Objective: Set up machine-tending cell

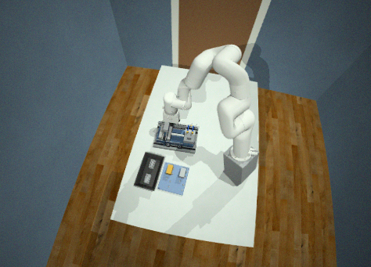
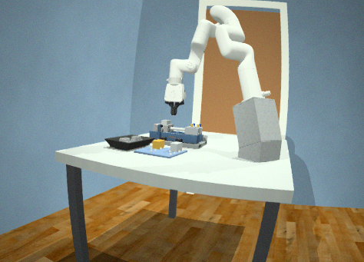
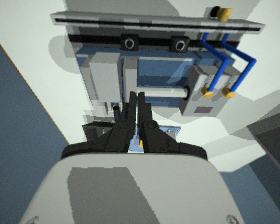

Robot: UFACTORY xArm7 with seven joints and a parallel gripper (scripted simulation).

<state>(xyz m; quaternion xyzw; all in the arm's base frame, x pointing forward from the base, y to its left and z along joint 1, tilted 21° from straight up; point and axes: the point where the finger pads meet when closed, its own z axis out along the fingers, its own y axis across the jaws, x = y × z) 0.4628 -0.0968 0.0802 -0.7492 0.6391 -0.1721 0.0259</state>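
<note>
My gripper is now 6 cm short of the fixed jaw, 4 cm to the right of it and 9 cm above it. The rest, counted from my hand: vise (4 cm behind, 3 cm to the left, 13 cm below); then hosed end block (13 cm behind, 2 cm to the left, 9 cm below); then grey rail (2 cm behind, 6 cm to the right, 13 cm below).
</note>
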